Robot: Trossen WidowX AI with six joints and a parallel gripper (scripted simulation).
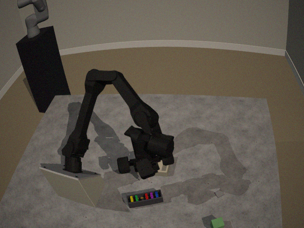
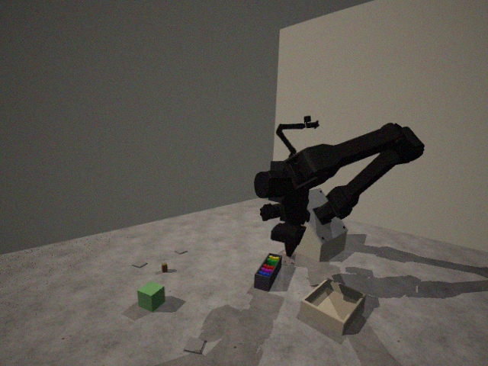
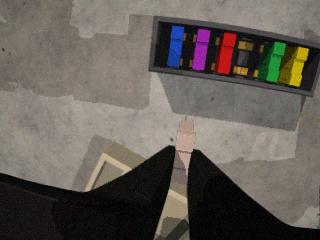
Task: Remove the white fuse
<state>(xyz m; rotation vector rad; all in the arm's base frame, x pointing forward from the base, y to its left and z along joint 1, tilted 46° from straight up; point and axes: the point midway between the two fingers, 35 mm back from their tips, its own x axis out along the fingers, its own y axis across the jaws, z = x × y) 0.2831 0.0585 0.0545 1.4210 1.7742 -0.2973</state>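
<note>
Now: the beige tray 2 cm behind my gripper tip, 12 cm to the left of it and 9 cm below it. From my gripper tip the other things lie so: brown cylinder (22 cm ahead, 27 cm to the right, 8 cm below); then green cube (30 cm ahead, 15 cm to the right, 8 cm below); then white fuse (1 cm below).
</note>
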